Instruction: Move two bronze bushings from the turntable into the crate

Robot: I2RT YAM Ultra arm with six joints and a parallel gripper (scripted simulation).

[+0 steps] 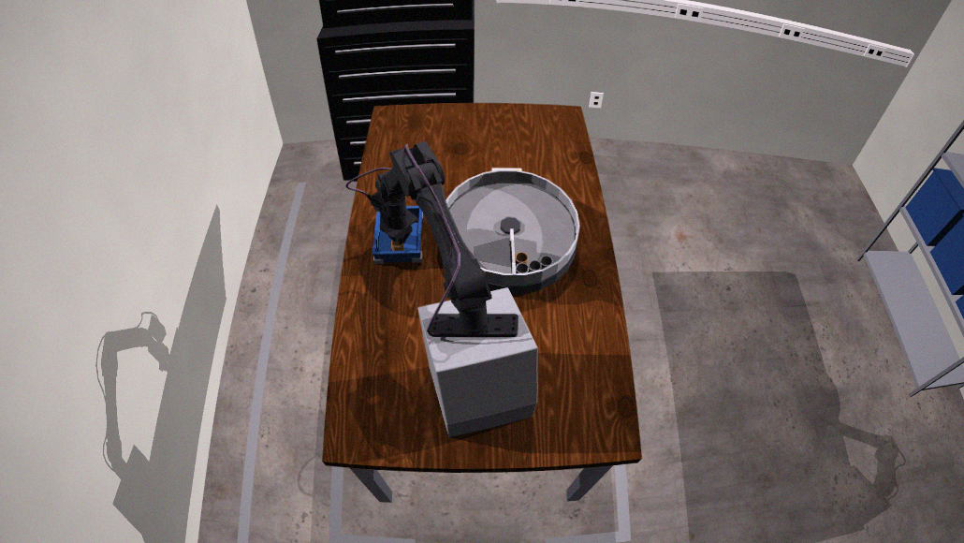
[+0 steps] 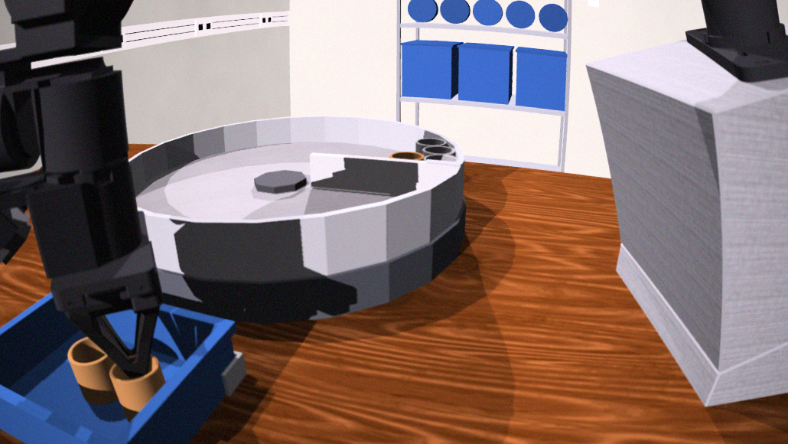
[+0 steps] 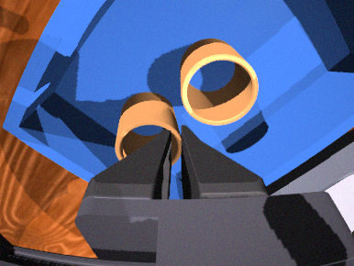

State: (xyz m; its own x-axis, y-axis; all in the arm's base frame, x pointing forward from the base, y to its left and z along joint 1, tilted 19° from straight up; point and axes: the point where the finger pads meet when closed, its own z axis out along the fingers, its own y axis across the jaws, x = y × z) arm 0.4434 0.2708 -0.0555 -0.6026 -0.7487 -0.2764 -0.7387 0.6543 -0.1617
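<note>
My gripper is now 40 mm short of the blue crate, 20 mm to the right of it and 10 mm above it. The rest, counted from my hand: grey turntable: 80 mm ahead, 330 mm to the right, 10 mm above.
</note>
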